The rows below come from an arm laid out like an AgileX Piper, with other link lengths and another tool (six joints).
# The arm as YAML. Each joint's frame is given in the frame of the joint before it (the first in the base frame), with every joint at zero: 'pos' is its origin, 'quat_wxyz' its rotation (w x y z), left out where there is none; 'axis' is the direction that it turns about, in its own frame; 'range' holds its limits. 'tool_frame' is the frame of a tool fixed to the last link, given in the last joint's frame.
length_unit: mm
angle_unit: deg
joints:
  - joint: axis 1
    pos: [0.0, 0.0, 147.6]
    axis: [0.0, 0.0, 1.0]
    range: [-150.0, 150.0]
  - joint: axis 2
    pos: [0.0, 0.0, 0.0]
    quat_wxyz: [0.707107, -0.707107, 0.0, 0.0]
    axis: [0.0, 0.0, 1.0]
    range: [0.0, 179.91]
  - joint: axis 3
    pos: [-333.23, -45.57, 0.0]
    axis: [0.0, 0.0, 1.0]
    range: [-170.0, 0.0]
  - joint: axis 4
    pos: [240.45, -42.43, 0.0]
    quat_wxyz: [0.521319, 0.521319, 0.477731, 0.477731]
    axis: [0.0, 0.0, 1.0]
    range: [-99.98, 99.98]
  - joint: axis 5
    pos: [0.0, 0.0, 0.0]
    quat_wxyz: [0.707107, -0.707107, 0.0, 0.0]
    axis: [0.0, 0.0, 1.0]
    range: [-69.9, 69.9]
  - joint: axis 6
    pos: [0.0, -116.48, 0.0]
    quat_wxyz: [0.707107, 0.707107, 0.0, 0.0]
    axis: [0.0, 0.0, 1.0]
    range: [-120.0, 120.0]
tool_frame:
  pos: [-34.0, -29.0, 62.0]
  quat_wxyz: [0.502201, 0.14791, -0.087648, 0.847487]
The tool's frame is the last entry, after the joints.
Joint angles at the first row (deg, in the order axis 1, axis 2, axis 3, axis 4, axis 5, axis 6):
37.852 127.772 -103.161 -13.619 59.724 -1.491
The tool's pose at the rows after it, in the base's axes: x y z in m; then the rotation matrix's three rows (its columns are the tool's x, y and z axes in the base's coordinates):
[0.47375 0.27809 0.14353], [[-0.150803 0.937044 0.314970], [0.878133 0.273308 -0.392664], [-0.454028 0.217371 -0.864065]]
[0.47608 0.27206 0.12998], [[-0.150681 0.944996 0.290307], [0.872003 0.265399 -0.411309], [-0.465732 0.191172 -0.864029]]
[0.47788 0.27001 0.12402], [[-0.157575 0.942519 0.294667], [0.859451 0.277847 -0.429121], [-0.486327 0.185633 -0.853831]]
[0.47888 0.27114 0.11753], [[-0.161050 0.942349 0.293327], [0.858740 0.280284 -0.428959], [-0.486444 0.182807 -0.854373]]
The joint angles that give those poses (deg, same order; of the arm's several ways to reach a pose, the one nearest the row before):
36.650 129.707 -103.161 -13.619 60.122 -1.491
36.007 131.103 -103.159 -13.619 60.375 -1.491
36.007 131.857 -103.160 -14.845 60.375 -1.492
36.008 132.592 -103.161 -14.844 59.772 -1.492

